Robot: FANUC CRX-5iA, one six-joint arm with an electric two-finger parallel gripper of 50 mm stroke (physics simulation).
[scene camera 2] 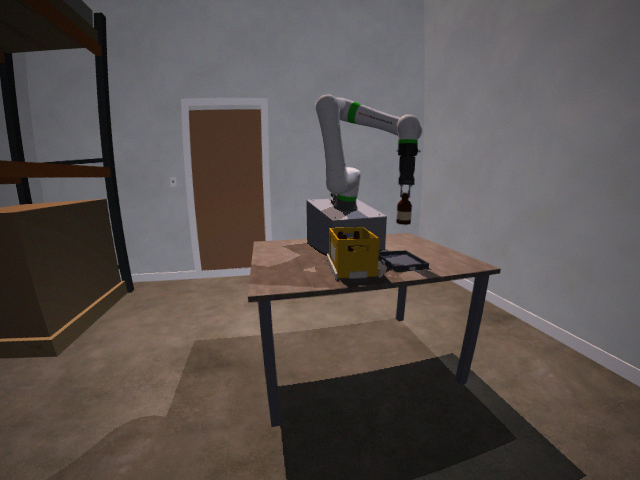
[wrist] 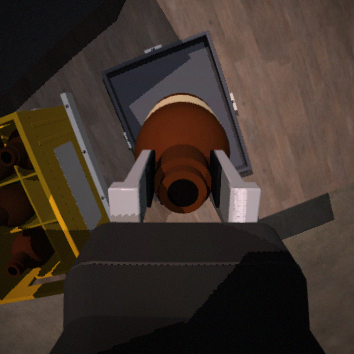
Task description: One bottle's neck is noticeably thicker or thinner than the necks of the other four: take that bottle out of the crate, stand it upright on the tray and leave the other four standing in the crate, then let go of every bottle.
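Observation:
My gripper is shut on the neck of a brown bottle with a cream label band. The bottle hangs upright, high above the tray, a shallow dark grey one on the table. In the wrist view the bottle hides part of the tray. The yellow crate stands beside the tray. Brown bottles stand inside it; the wrist view shows one bottle near the top, one in the middle and one lower down. The rest of the crate is cut off there.
The wooden table carries the crate and tray. The grey robot base stands behind the crate. A light rail runs along the crate's tray-side wall. A tall rack stands at the far left, away from the table.

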